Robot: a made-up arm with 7 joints. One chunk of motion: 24 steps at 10 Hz.
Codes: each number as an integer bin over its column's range. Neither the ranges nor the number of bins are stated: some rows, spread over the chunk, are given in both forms.
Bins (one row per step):
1: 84 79 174 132 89 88 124
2: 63 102 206 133 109 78 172
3: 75 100 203 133 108 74 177
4: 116 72 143 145 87 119 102
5: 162 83 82 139 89 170 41
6: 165 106 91 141 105 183 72
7: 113 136 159 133 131 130 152
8: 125 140 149 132 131 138 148
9: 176 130 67 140 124 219 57
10: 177 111 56 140 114 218 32
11: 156 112 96 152 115 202 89
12: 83 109 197 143 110 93 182
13: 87 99 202 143 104 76 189
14: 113 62 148 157 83 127 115
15: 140 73 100 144 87 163 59
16: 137 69 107 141 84 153 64
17: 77 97 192 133 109 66 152
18: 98 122 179 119 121 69 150
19: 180 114 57 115 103 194 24
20: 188 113 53 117 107 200 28
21: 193 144 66 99 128 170 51
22: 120 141 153 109 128 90 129
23: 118 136 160 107 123 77 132
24: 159 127 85 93 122 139 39
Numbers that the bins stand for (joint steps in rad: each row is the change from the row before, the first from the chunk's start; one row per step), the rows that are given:
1: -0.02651 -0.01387 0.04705 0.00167 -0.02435 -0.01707 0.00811
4: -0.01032 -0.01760 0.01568 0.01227 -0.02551 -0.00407 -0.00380
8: -0.00576 0.01867 0.02175 0.00167 0.00003 0.00391 0.02109
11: 0.00992 0.00373 -0.03187 0.01798 -0.00925 0.03076 -0.01084
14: -0.01184 -0.02293 0.02074 0.02206 -0.02783 -0.00071 0.00324
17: -0.03005 -0.00427 0.06526 0.00249 -0.01274 -0.02631 0.02326
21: 0.02864 0.02080 -0.06222 -0.02525 -0.00171 0.01733 -0.03140
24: 0.01144 0.01173 -0.04300 -0.03014 -0.00519 0.00433 -0.03789
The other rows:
2: -0.03713 -0.00160 0.07942 0.00249 -0.01274 -0.02127 0.03408
3: -0.03106 -0.00267 0.07639 0.00249 -0.01332 -0.02295 0.03679
5: 0.01295 -0.01173 -0.04604 0.00738 -0.02435 0.01733 -0.03681
6: 0.01447 0.00053 -0.03693 0.00901 -0.01506 0.02279 -0.02004
7: -0.01184 0.01653 0.03187 0.00249 0.00003 0.00055 0.02326
9: 0.02004 0.01333 -0.06121 0.00820 -0.00403 0.03789 -0.02815
10: 0.02054 0.00320 -0.07234 0.00820 -0.00984 0.03747 -0.04168
12: -0.02701 0.00213 0.07032 0.01064 -0.01216 -0.01498 0.03949
13: -0.02499 -0.00320 0.07538 0.01064 -0.01564 -0.02211 0.04328
15: 0.00182 -0.01707 -0.02782 0.01146 -0.02551 0.01440 -0.02707
16: 0.00031 -0.01920 -0.02074 0.00901 -0.02725 0.01020 -0.02436
18: -0.01942 0.00907 0.05211 -0.00893 -0.00577 -0.02505 0.02218
19: 0.02206 0.00480 -0.07133 -0.01220 -0.01622 0.02740 -0.04601
20: 0.02611 0.00427 -0.07538 -0.01056 -0.01390 0.02992 -0.04385
22: -0.00829 0.01920 0.02580 -0.01709 -0.00171 -0.01624 0.01081
23: -0.00931 0.01653 0.03288 -0.01872 -0.00461 -0.02169 0.01244

